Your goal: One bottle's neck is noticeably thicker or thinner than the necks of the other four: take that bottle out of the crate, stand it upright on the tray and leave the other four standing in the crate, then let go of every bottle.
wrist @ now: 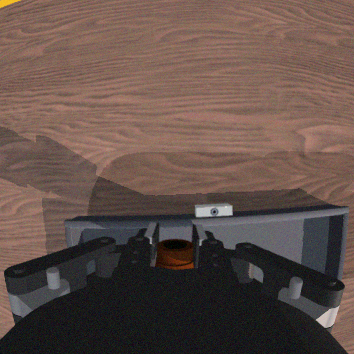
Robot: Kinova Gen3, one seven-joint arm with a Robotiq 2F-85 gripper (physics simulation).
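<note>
An orange-brown bottle neck (175, 255) with a dark round opening shows at the bottom middle of the wrist view, between the fingertips. My gripper (175, 235) is shut on this neck, one finger pad on each side. The bottle stands inside the grey crate (280, 218), whose far wall runs across the view just beyond the fingers. The bottle's body is hidden below the black gripper housing. The other bottles cannot be made out; the housing and the linkages cover most of the crate. The tray does not show.
A small light block with a round dark mark (214, 210) sits on the crate's far rim. The crate's right wall (345, 240) rises beside the right finger linkage. The wooden table (175, 90) stretches beyond the crate, with shadows on it. A yellow strip (7, 3) shows at the top left corner.
</note>
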